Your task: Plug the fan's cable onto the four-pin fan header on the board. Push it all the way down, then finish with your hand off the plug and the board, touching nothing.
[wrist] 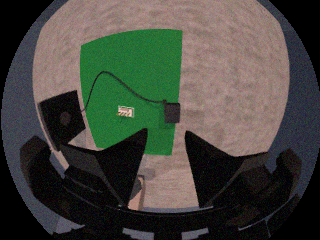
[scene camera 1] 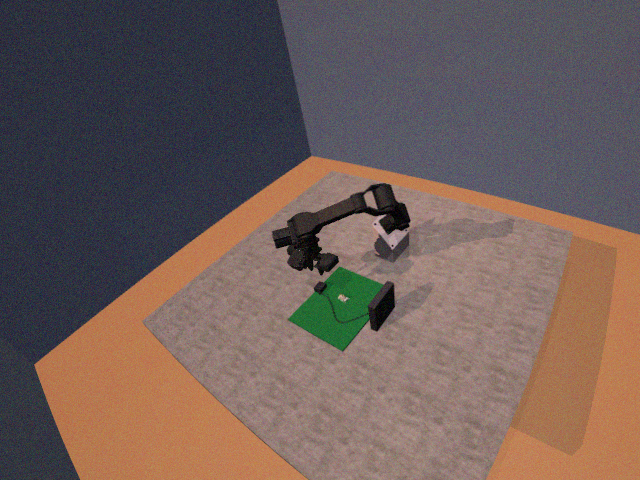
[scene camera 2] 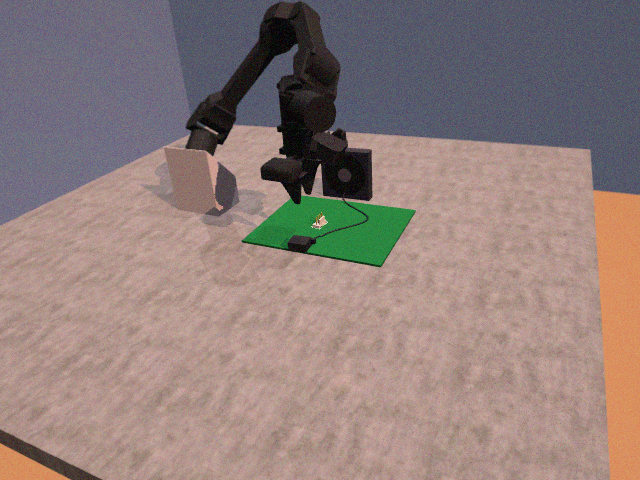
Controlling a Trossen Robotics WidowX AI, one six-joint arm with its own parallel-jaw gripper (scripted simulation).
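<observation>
There's a black fan here that I can see, a green board as well, and my gripper. The wrist view has my gripper in it, and scene camera 1 shows the gripper too.
</observation>
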